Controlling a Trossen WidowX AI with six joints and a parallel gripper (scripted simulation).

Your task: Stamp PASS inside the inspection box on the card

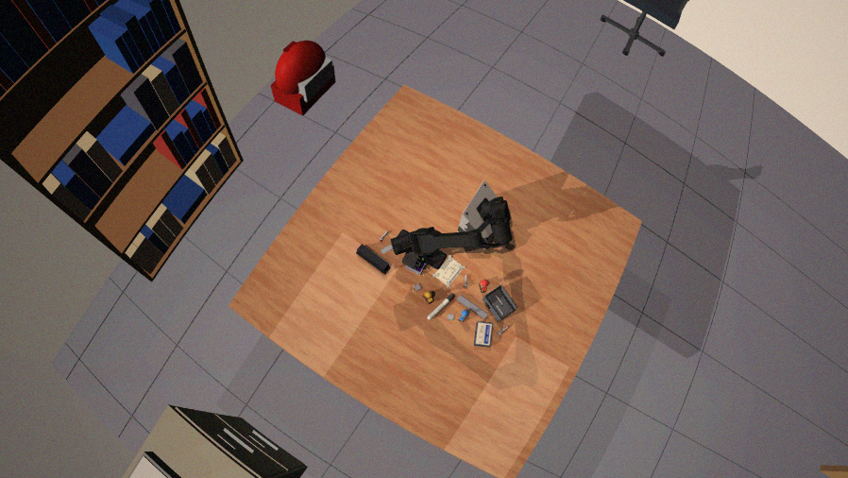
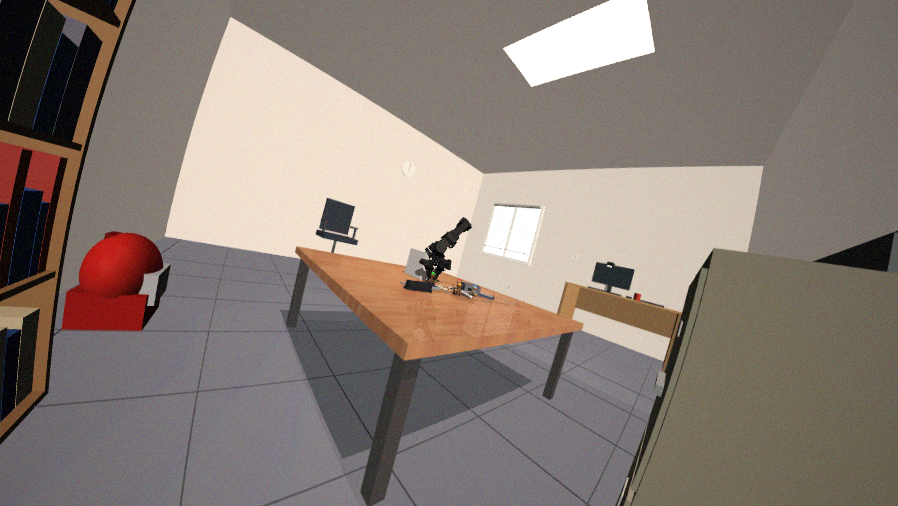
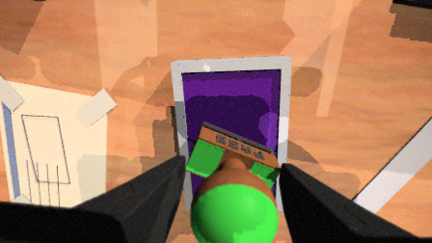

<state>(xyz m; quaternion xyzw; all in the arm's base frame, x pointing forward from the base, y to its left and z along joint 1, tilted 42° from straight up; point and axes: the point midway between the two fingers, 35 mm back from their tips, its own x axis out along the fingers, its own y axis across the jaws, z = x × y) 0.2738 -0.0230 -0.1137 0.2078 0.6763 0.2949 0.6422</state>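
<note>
My gripper tip is now 40 mm above the purple ink pad. Also, from my gripper tip: ruler: 10 mm behind, 110 mm to the right, 40 mm below; then cream card: 40 mm behind, 110 mm to the left, 40 mm below; then yellow stamp: 100 mm ahead, 120 mm to the left, 20 mm below.
</note>
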